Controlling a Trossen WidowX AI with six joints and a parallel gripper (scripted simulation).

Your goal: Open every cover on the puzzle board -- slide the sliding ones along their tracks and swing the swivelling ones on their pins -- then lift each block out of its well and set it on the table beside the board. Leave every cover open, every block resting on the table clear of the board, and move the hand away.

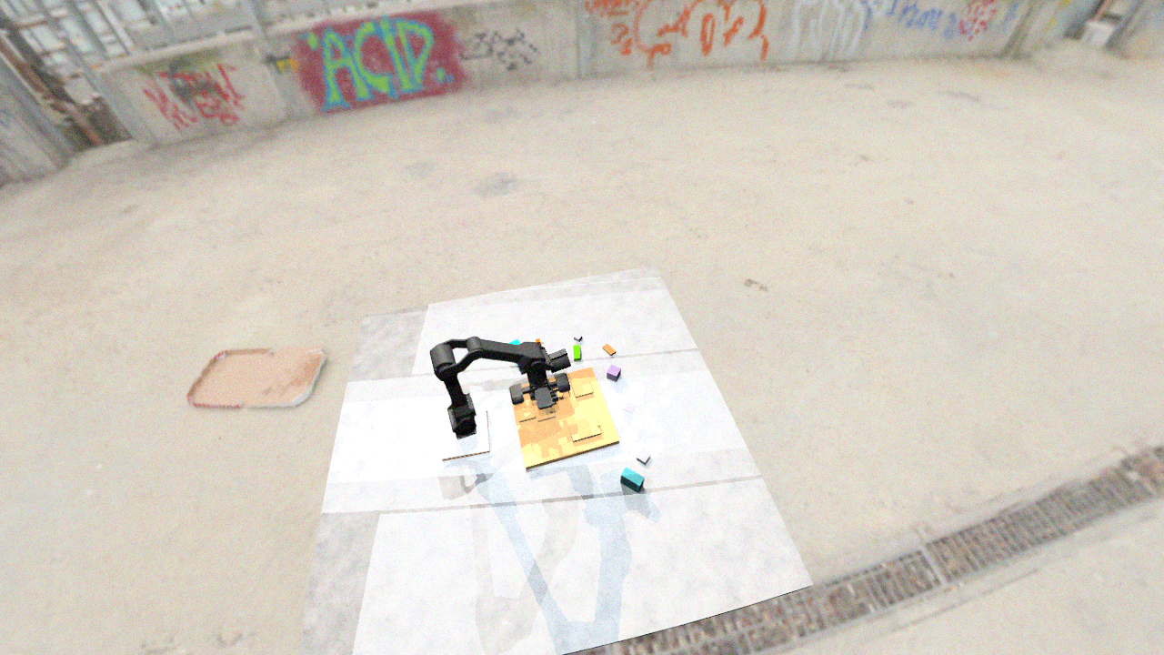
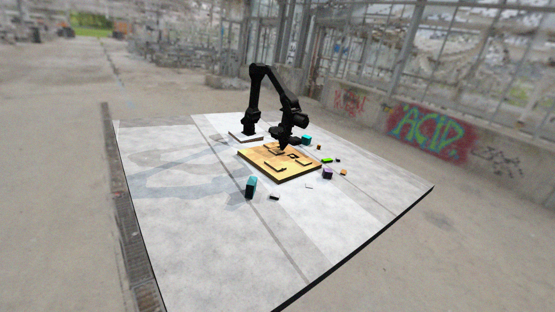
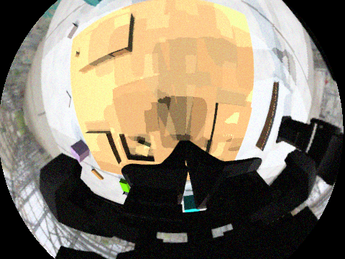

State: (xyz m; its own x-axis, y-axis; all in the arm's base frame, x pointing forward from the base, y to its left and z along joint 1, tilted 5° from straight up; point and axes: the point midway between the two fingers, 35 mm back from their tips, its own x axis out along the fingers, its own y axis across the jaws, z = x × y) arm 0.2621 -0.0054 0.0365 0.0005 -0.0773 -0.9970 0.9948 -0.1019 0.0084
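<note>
My gripper tip is now 60 mm to the left of the tan puzzle board and 30 mm short of it. The rest, counted from my gripper tip: green block (180 mm ahead, 160 mm to the left, 20 mm below); cyan cube (260 mm to the left, 20 mm behind); purple cube (260 mm ahead, 20 mm to the left, 10 mm below).
</note>
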